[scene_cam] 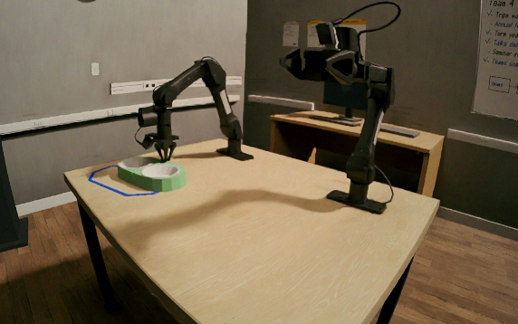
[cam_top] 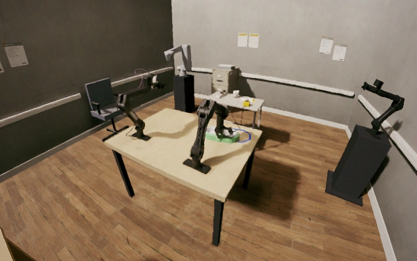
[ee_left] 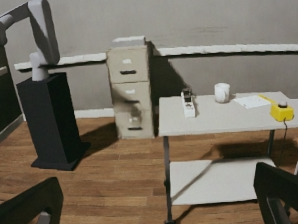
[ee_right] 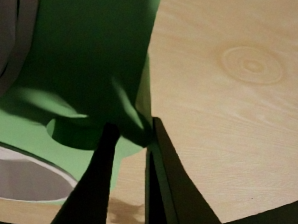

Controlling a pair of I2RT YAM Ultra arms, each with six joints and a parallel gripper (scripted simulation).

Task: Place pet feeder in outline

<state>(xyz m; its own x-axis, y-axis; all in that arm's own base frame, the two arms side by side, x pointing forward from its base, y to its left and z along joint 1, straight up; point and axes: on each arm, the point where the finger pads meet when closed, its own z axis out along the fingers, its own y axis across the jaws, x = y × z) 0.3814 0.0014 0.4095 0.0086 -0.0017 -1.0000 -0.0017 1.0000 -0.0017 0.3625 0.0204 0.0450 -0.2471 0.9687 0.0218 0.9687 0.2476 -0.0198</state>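
My right hand is 80 mm short of the green pet feeder, 30 mm to the right of it and 20 mm above it.
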